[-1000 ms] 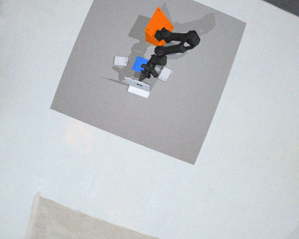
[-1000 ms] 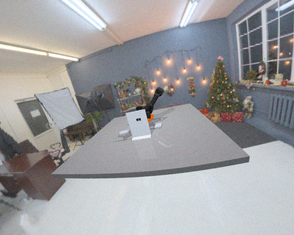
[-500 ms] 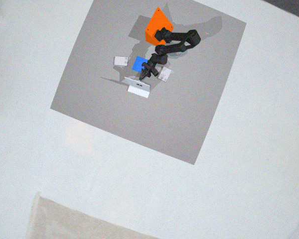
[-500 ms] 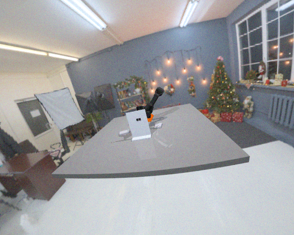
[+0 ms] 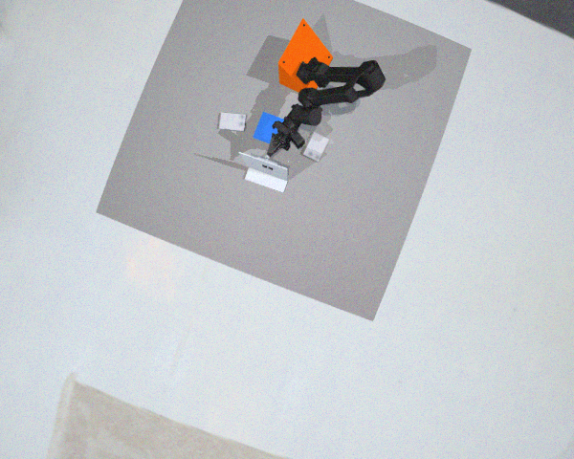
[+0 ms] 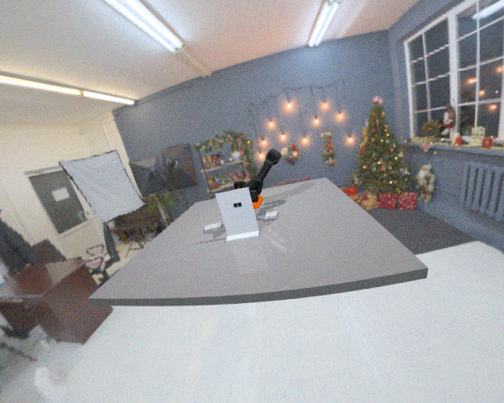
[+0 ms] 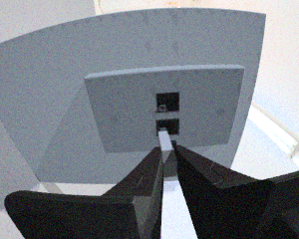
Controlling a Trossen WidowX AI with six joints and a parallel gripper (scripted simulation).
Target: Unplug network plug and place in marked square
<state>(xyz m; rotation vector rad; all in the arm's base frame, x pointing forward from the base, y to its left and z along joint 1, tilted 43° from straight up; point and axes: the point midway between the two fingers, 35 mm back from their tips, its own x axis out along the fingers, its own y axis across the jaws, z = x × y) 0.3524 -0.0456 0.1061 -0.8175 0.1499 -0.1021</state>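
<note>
My gripper tip is now 170 mm above the blue marked square, 140 mm past it and 70 mm to the left of it. From my gripper tip the other things lie so: pale network plug right at my gripper tip; grey upright panel 60 mm below, 50 mm ahead, 10 mm to the left.
</note>
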